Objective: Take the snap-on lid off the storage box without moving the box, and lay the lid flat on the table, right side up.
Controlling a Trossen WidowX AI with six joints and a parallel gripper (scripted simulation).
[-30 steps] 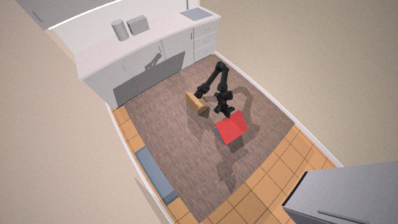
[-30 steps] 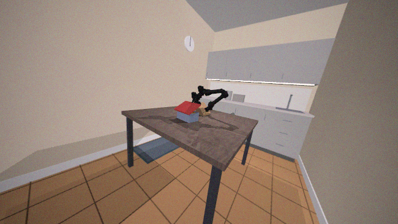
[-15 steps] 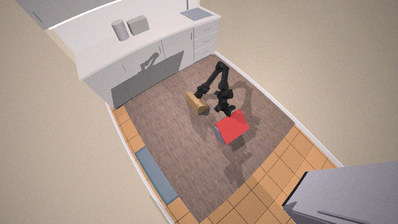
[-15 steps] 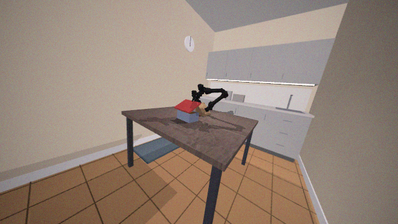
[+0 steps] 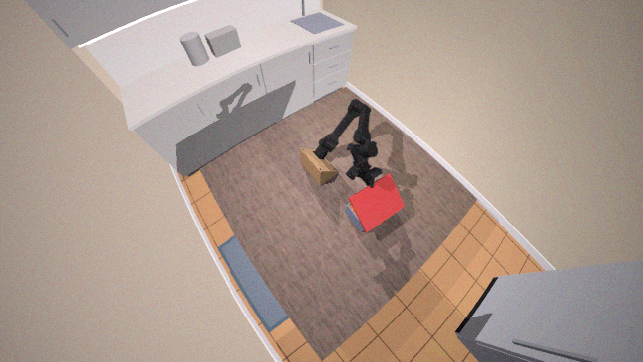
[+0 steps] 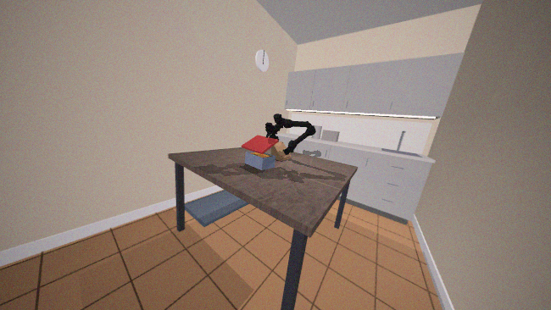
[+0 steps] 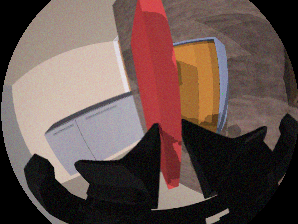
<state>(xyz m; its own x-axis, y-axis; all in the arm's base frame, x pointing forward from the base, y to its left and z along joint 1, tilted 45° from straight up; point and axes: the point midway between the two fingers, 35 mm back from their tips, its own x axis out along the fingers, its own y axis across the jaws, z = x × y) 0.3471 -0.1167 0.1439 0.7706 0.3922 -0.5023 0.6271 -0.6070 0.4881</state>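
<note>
Right now my gripper tip is 70 mm short of the red lid, 40 mm above it and 10 mm to the left of it. Also, from my gripper tip: blue storage box 170 mm below, 50 mm ahead, 10 mm to the right.
</note>
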